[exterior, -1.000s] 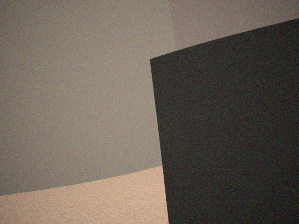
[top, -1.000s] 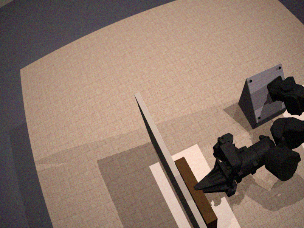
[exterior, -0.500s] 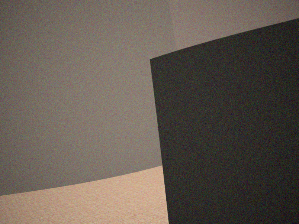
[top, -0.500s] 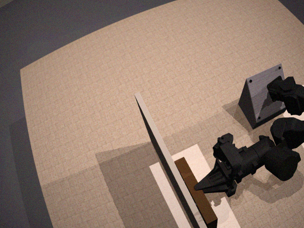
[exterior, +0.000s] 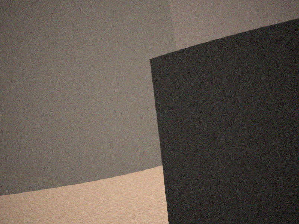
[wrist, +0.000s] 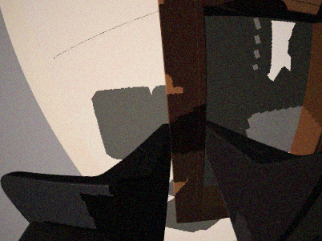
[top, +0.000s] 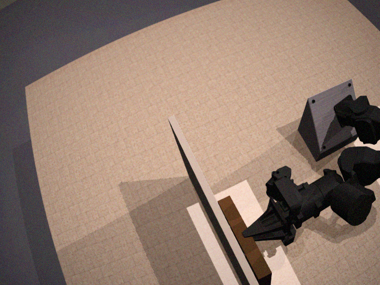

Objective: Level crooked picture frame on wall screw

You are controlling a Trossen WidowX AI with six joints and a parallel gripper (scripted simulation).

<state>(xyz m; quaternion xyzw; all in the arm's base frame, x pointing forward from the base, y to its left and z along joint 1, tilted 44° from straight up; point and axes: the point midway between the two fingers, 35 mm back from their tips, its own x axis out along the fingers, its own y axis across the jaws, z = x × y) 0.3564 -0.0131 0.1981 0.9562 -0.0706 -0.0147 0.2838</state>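
Now: gripper tip 5 cm above the brown wooden picture frame, 1 cm to the right of it and 1 cm short of it. Round my gripper tip: wall panel: 6 cm below, 2 cm ahead.
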